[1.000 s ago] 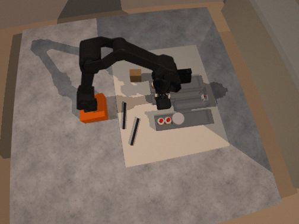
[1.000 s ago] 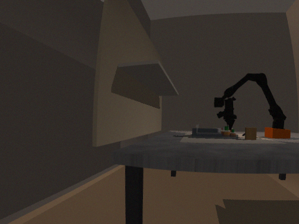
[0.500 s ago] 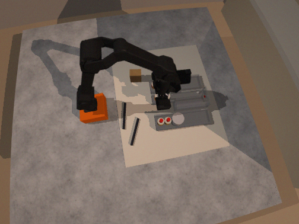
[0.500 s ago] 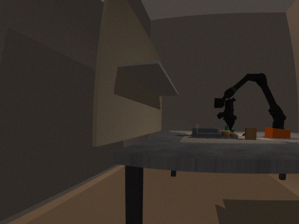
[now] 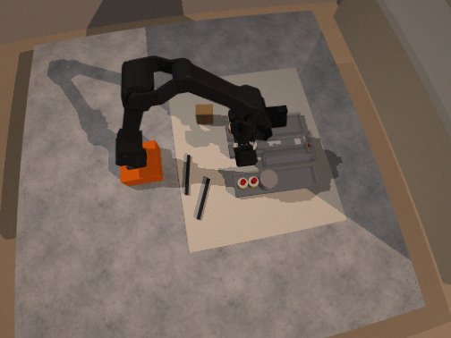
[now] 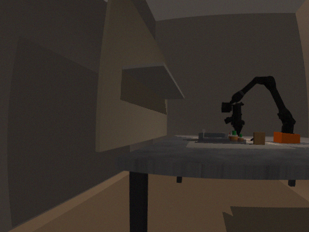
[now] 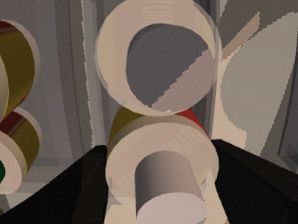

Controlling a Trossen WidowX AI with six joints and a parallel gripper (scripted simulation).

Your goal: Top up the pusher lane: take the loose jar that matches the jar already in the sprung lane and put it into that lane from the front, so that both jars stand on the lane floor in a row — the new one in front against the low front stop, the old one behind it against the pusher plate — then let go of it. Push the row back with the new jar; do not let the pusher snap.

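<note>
My gripper tip is now 140 mm short of the grey lane rack, 30 mm to the left of it and 20 mm above it. Also, from my gripper tip: pale pusher plate 150 mm ahead, 30 mm to the right, 10 mm above; brown box 140 mm to the left, 100 mm behind; grey disc 130 mm to the right, 70 mm ahead, 10 mm below.
</note>
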